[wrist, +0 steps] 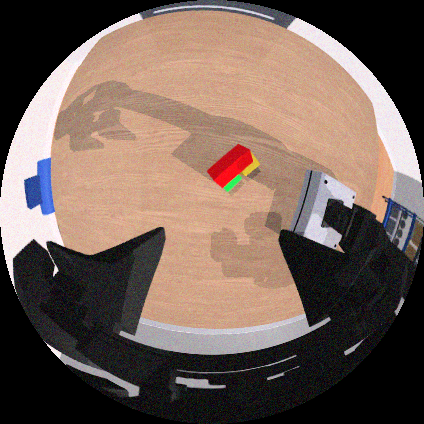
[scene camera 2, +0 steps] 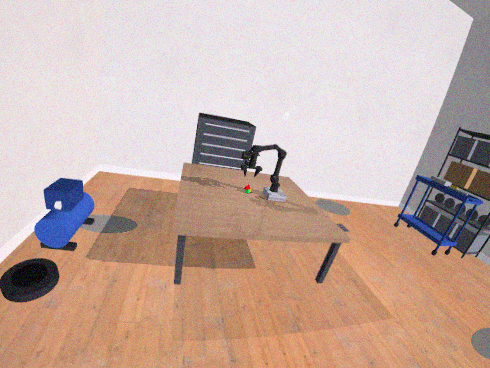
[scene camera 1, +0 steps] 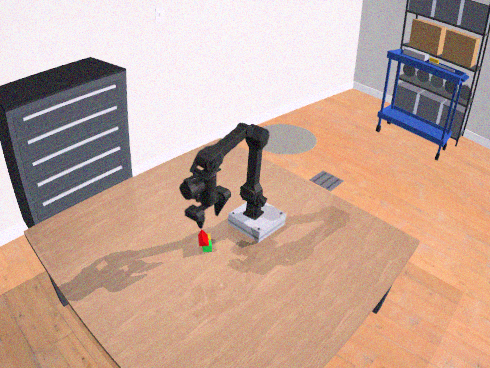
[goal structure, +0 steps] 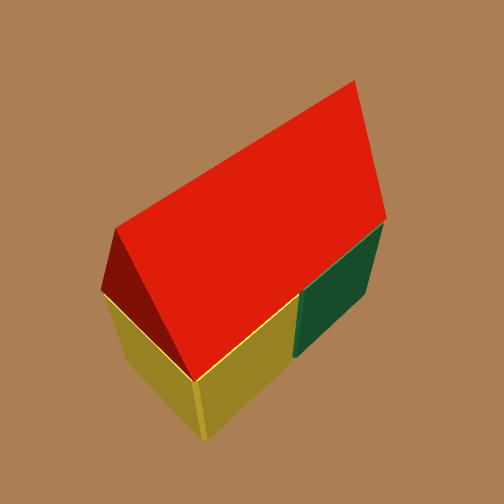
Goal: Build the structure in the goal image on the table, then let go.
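Pixels of known places: gripper, between the fingertips: (wrist: 224, 234) (scene camera 2: 249, 176) (scene camera 1: 208, 221); arm's base, origin of its link: (wrist: 332, 212) (scene camera 2: 273, 190) (scene camera 1: 253, 213).
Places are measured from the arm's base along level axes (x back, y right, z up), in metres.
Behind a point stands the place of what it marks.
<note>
A red prism-shaped block (scene camera 1: 203, 238) @(x -0.253, y 0.055, z 0.002 m) (scene camera 2: 247, 187) @(x -0.246, y 0.051, z -0.007 m) (wrist: 230, 166) @(x -0.244, y 0.065, z 0.004 m) with a ridge along its top lies over a green block (scene camera 1: 207, 248) @(x -0.255, y 0.034, z -0.037 m) (scene camera 2: 248, 192) @(x -0.237, y 0.025, z -0.044 m) (wrist: 232, 183) @(x -0.235, y 0.037, z -0.023 m) and a yellow block (scene camera 1: 209, 237) @(x -0.212, y 0.059, z -0.023 m) (wrist: 251, 166) @(x -0.206, y 0.066, z -0.023 m). The green and yellow blocks are mostly hidden beneath it, so how they touch each other cannot be told. The stack stands on the wooden table (scene camera 1: 275, 300) @(x -0.306, y -0.309, z -0.056 m) (scene camera 2: 215, 220) @(x -0.640, y -0.433, z -0.056 m) (wrist: 225, 65) @(x -0.248, y 0.293, z -0.055 m). My gripper (scene camera 1: 210, 220) @(x -0.262, y 0.021, z 0.108 m) (scene camera 2: 251, 176) @(x -0.262, y 0.021, z 0.108 m) (wrist: 224, 234) @(x -0.262, y 0.021, z 0.108 m) is open and empty, with its fingers wide apart. It hangs above the stack, apart from it.
The arm's pale base plate (scene camera 1: 257, 223) @(x -0.044, y -0.050, z -0.001 m) (scene camera 2: 275, 197) @(x -0.021, y -0.096, z -0.023 m) (wrist: 315, 215) @(x -0.060, y -0.007, z -0.001 m) stands on the table beside the stack. A dark drawer cabinet (scene camera 1: 75, 135) (scene camera 2: 225, 132) stands behind the table. A blue cart (scene camera 1: 415, 127) (scene camera 2: 430, 230) and a blue compressor (scene camera 2: 65, 220) stand away from it on the floor.
</note>
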